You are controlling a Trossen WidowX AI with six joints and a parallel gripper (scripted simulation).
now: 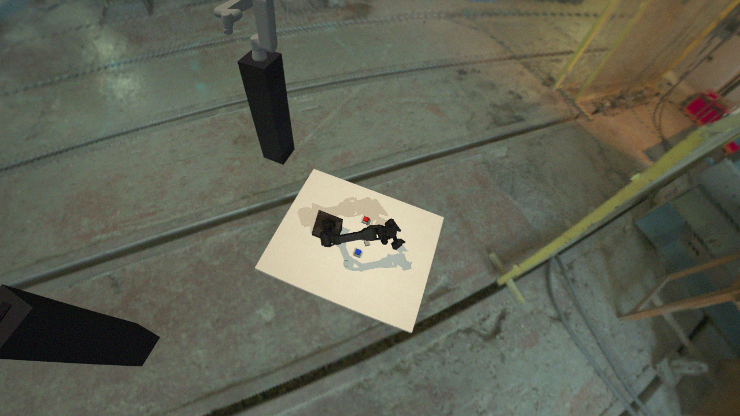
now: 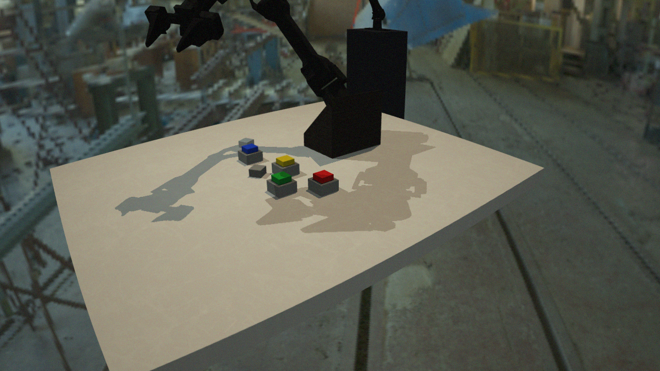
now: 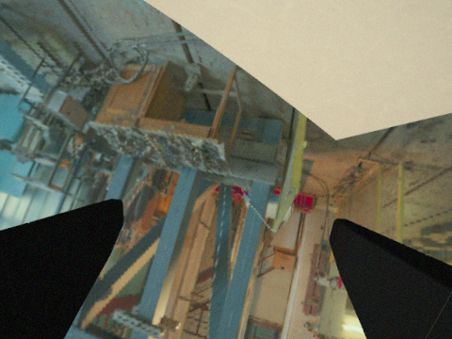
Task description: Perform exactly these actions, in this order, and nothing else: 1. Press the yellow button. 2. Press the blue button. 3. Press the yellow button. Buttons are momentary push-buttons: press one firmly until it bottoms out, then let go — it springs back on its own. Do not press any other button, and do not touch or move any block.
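Now: gripper tip 300 mm above the yellow button, 260 mm past it and 50 mm to the right of it. Round my gripper tip: blue button: 300 mm below, 230 mm behind, 80 mm to the right; then green button: 300 mm below, 200 mm behind, 130 mm to the left; then small grey block: 320 mm below, 200 mm behind, 20 mm to the left.
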